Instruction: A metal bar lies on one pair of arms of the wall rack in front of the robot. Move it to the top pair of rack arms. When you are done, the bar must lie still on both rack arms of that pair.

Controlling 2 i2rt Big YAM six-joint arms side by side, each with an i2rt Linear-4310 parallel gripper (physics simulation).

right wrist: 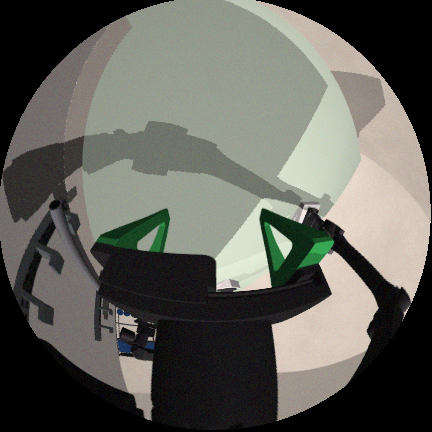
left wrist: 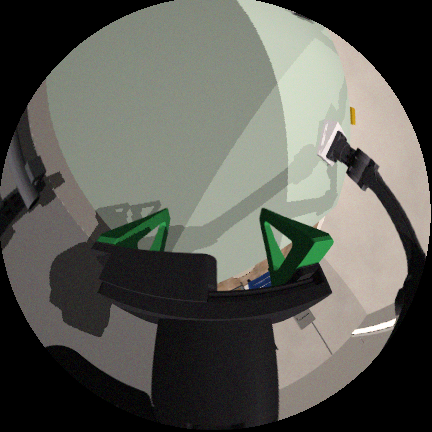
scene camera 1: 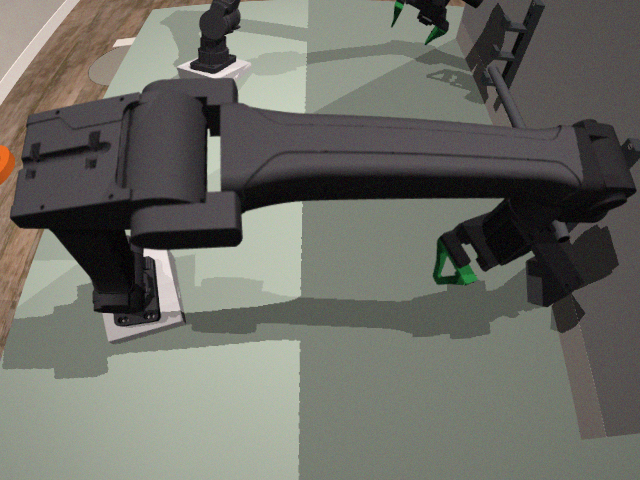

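Note:
The grey metal bar (scene camera 1: 504,95) (left wrist: 21,172) (right wrist: 65,232) lies along the wall on the lowest arms of the rack (scene camera 1: 524,46) (right wrist: 32,260). In scene camera 1 its middle is hidden behind my right arm. The far upright's top rack arm (scene camera 1: 514,25) is bare. My left gripper (scene camera 1: 410,34) (left wrist: 214,212) is open and empty, off the wall near the bar's far end. My right gripper (scene camera 1: 465,273) (right wrist: 214,213) is open and empty, off the wall near the bar's near end; one finger is hidden in scene camera 1. The bar touches neither gripper's fingers.
My right arm (scene camera 1: 387,155) spans the middle of scene camera 1 and hides most of the near rack upright. The left arm's white base (scene camera 1: 242,67) stands at the back, the right arm's white base (scene camera 1: 170,294) at the front left. The grey wall (scene camera 1: 615,330) rises at the right.

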